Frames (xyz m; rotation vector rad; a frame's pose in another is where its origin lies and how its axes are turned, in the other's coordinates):
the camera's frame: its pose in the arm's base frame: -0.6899 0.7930 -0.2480 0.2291 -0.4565 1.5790
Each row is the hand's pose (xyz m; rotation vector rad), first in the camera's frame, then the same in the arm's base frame.
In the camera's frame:
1: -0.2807 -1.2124 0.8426 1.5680 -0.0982 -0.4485
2: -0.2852 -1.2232 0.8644 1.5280 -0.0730 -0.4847
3: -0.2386 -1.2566 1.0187 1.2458 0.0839 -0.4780
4: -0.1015 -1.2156 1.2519 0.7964 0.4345 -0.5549
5: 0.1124 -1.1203 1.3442 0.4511 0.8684 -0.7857
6: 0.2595 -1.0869 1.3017 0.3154 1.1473 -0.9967
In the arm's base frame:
1: 0.4179 0.1902 0.5694 1.4691 0.8216 1.1566
2: 0.4260 0.1770 0.5887 1.4230 0.8054 1.1311
3: 0.4357 0.1543 0.7514 1.1144 0.6743 1.1944
4: 0.3553 0.1798 1.0117 0.5472 0.5603 1.1375
5: 0.2344 0.3341 1.1696 0.0300 0.6191 0.8470
6: 0.1970 0.4851 1.1879 -0.2149 0.7282 0.5797

